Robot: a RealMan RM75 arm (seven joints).
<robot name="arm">
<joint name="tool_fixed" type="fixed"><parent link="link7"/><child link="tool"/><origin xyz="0 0 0" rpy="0 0 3.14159"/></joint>
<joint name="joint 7" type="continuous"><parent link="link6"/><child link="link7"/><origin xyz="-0.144 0 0" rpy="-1.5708 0 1.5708"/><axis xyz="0 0 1"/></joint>
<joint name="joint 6" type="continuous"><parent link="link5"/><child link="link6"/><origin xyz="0 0 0" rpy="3.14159 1.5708 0"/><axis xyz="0 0 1"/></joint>
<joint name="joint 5" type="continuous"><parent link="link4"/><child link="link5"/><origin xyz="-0.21 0 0" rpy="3.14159 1.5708 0"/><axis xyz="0 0 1"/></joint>
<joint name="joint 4" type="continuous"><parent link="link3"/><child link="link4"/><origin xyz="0 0 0" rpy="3.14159 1.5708 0"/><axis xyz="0 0 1"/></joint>
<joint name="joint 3" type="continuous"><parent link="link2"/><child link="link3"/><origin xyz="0 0.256 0" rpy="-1.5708 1.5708 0"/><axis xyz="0 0 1"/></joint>
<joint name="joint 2" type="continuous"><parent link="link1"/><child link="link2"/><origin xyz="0 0 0" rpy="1.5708 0 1.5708"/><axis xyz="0 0 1"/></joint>
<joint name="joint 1" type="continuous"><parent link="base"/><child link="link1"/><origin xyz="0 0 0.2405" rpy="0 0 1.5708"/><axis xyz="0 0 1"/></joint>
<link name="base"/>
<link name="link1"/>
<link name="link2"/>
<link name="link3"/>
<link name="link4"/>
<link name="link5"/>
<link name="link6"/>
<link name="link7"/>
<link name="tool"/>
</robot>
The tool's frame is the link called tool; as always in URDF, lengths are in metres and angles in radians. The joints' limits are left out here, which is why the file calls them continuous.
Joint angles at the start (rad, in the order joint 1, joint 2, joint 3, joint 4, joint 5, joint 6, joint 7): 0.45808, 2.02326, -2.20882, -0.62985, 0.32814, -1.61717, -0.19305
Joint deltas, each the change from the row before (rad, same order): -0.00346, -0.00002, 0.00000, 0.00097, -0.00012, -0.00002, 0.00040; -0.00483, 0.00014, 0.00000, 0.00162, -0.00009, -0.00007, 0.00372; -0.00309, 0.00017, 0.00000, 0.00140, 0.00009, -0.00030, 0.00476; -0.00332, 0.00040, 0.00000, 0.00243, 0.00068, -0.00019, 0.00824; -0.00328, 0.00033, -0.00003, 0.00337, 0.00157, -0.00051, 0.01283; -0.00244, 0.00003, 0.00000, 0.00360, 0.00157, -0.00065, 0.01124; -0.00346, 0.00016, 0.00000, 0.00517, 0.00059, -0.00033, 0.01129; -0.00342, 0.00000, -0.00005, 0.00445, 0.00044, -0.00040, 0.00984; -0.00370, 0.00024, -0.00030, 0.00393, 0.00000, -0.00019, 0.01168; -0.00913, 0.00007, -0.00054, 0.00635, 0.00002, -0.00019, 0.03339; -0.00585, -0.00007, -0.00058, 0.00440, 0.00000, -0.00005, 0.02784
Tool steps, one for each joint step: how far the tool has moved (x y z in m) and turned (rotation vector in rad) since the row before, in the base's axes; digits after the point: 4 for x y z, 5 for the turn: 0.0013, -0.0005, -0.0001, -0.00043, -0.00058, -0.00403; 0.0018, -0.0007, -0.0001, -0.00348, 0.00062, -0.00553; 0.0012, -0.0004, -0.0001, -0.00426, 0.00152, -0.00348; 0.0015, -0.0004, -0.0001, -0.00737, 0.00293, -0.00460; 0.0018, -0.0003, -0.0001, -0.01107, 0.00510, -0.00516; 0.0016, -0.0002, 0.0000, -0.00944, 0.00410, -0.00455; 0.0023, -0.0004, -0.0002, -0.01005, 0.00238, -0.00630; 0.0021, -0.0004, -0.0002, -0.00870, 0.00204, -0.00572; 0.0020, -0.0005, -0.0003, -0.01079, 0.00305, -0.00524; 0.0042, -0.0014, -0.0004, -0.02998, 0.01174, -0.01053; 0.0028, -0.0009, -0.0003, -0.02491, 0.01044, -0.00649
